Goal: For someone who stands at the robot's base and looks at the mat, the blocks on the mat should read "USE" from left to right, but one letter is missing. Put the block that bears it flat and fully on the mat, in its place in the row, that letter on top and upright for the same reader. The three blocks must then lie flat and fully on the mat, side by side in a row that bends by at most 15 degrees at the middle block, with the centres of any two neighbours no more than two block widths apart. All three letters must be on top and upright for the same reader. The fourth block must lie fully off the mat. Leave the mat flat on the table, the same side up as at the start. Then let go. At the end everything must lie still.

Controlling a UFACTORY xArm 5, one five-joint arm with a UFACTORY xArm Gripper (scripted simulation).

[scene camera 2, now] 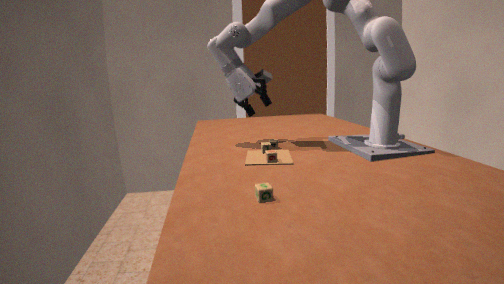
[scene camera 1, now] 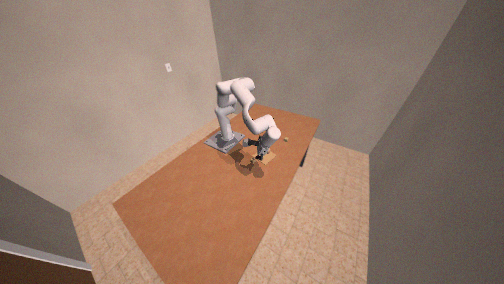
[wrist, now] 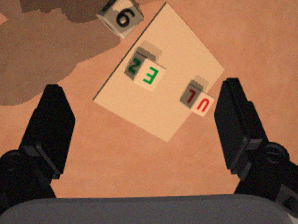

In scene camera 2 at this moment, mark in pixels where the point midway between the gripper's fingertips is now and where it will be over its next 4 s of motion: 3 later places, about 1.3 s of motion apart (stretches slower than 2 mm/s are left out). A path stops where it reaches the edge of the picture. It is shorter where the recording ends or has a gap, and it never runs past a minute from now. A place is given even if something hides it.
My gripper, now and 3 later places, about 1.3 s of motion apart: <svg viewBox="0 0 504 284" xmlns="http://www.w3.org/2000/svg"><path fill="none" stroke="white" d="M260 110L258 101L266 89L249 115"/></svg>
